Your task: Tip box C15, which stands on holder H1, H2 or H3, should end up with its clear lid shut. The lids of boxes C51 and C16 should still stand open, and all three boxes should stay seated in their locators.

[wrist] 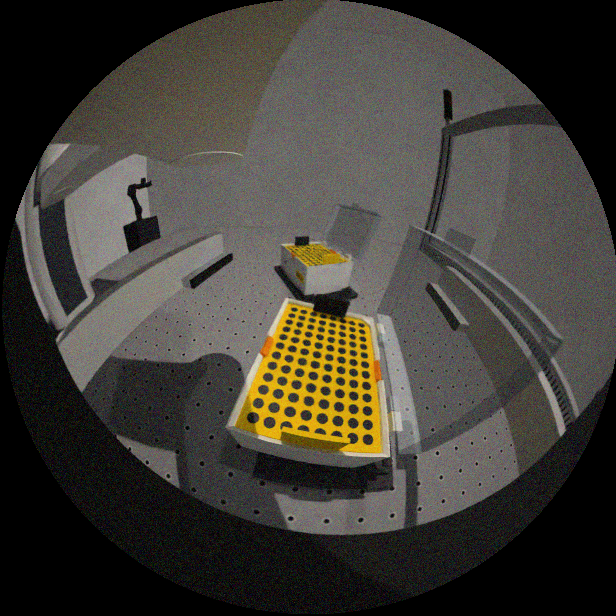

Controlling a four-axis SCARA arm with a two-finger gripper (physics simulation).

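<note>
A tip box with a yellow insert full of dark holes sits just below me on a dark holder. Its clear lid stands open on the hinge along the box's right side. A second tip box with a yellow top stands farther back on its own dark holder, and its clear lid stands open behind it. I cannot read any box labels. The third box is out of view. My gripper fingers do not show in the wrist view; they stand open with nothing between them.
The boxes stand on a perforated grey table. A long white block with a dark bar lies at the left. A small dark arm on a black base stands behind it. A tall dark post rises at the right.
</note>
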